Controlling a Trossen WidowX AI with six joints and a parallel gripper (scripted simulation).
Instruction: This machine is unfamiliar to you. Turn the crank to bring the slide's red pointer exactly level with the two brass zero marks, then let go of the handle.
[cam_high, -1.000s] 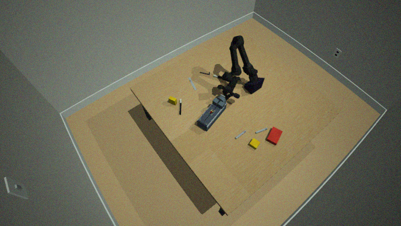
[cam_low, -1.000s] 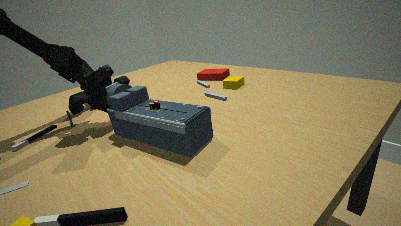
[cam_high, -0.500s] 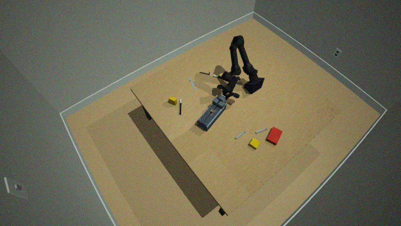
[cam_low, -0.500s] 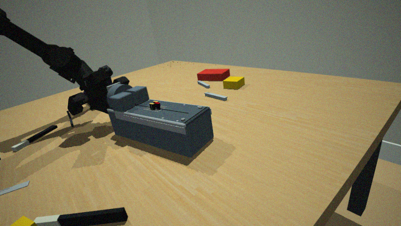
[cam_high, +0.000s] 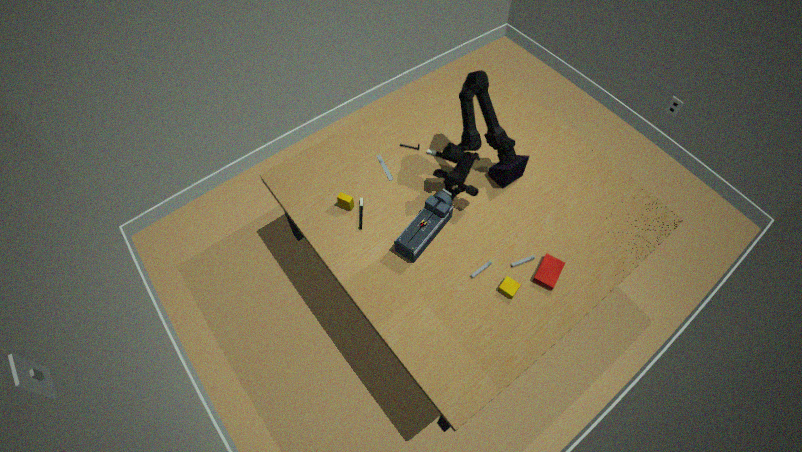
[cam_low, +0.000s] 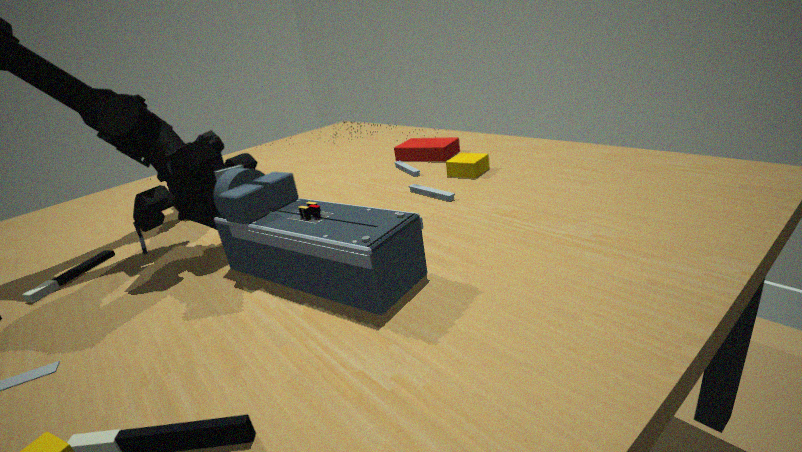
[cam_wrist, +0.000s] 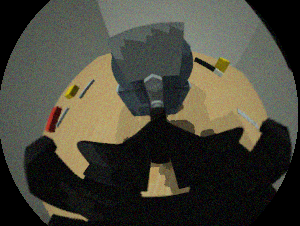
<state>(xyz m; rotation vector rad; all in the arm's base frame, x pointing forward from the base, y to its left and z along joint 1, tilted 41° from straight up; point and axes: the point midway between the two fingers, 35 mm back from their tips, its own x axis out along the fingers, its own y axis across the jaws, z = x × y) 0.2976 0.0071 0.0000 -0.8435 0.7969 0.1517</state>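
The dark crank handle lies 3 cm above my gripper tip, 2 cm behind it and 1 cm to the right of it. The rest, counted from my gripper tip: red pointer (16 cm ahead, 7 cm to the left, 5 cm above); then red block (45 cm to the left, 17 cm behind, 2 cm below); then grey bar (30 cm to the right, 12 cm ahead, 3 cm below).
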